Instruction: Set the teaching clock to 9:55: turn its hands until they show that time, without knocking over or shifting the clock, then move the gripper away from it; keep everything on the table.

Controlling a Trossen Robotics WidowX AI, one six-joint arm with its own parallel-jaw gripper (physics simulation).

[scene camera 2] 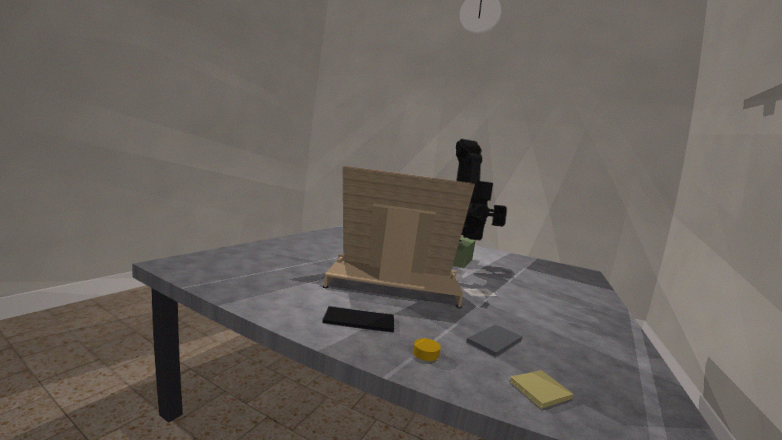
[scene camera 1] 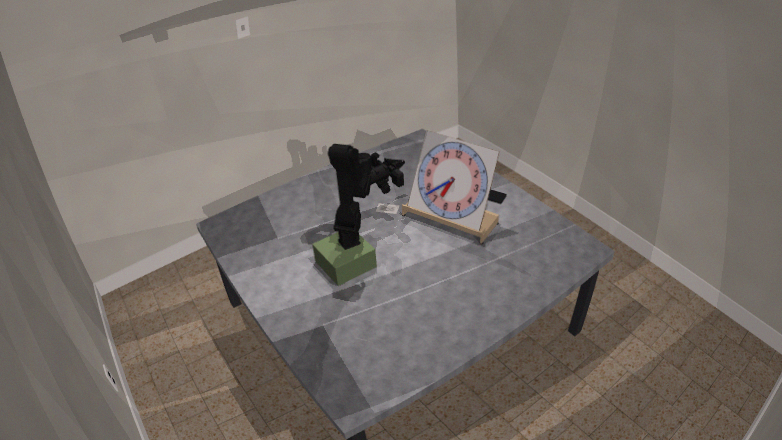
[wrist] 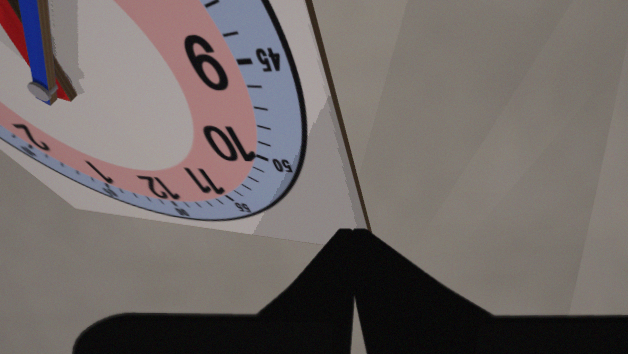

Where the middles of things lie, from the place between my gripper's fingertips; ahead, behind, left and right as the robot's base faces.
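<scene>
Teaching clock (scene camera 2: pixel 450 200): my hand is 14 cm to the left of it, 13 cm short of it and 5 cm above it. Counted from my hand, grey tile (scene camera 2: pixel 494 340) 23 cm ahead, 18 cm to the left, 23 cm below; black flat slab (scene camera 2: pixel 334 315) far ahead, slightly to the right, a fair way below.
</scene>
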